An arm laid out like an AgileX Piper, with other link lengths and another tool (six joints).
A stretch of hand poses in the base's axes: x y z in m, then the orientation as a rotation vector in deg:
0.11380, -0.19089, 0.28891, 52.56, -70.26, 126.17
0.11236, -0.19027, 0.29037, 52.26, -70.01, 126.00
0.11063, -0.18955, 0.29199, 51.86, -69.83, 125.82
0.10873, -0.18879, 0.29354, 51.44, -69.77, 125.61
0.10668, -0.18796, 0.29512, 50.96, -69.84, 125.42
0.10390, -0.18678, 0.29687, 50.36, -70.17, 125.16
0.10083, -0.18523, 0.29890, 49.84, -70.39, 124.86
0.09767, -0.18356, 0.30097, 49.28, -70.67, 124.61
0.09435, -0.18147, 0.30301, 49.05, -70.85, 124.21
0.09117, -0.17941, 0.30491, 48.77, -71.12, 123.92
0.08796, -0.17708, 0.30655, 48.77, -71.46, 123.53
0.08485, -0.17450, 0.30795, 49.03, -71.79, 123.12
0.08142, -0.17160, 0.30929, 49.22, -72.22, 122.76
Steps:
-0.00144, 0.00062, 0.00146, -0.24, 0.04, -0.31
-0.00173, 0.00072, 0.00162, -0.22, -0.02, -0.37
-0.00190, 0.00076, 0.00155, -0.13, -0.05, -0.39
-0.00205, 0.00083, 0.00158, -0.06, -0.14, -0.40
-0.00278, 0.00118, 0.00175, 0.10, -0.25, -0.50
-0.00307, 0.00155, 0.00203, 0.05, -0.15, -0.49
-0.00316, 0.00167, 0.00207, 0.08, -0.22, -0.47
-0.00332, 0.00209, 0.00204, 0.11, 0.05, -0.41
-0.00318, 0.00206, 0.00190, 0.15, -0.07, -0.34
-0.00321, 0.00233, 0.00164, 0.29, 0.09, -0.26
-0.00311, 0.00258, 0.00140, 0.35, 0.22, -0.13
-0.00343, 0.00290, 0.00134, 0.40, 0.12, -0.12

